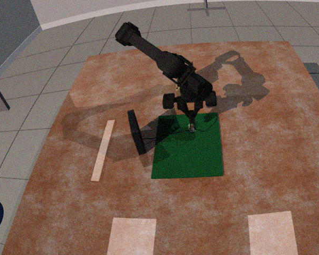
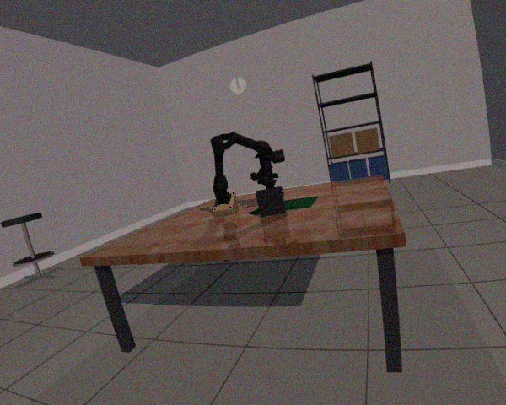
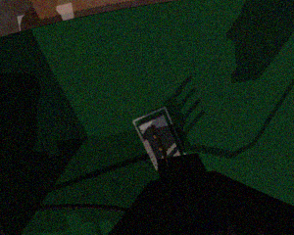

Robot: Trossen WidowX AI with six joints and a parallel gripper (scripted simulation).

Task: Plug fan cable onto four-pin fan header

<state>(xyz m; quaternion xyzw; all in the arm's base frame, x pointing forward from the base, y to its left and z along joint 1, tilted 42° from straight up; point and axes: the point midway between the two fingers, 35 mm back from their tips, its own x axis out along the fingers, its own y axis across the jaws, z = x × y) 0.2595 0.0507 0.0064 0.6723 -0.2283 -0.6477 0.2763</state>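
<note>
My gripper tip is now 6 cm above the header. The rest, counted from my gripper tip: green board: 8 cm below, 7 cm ahead, 2 cm to the right; black fan: 19 cm to the right, 7 cm ahead; black plug: 1 cm ahead, 1 cm above.
</note>
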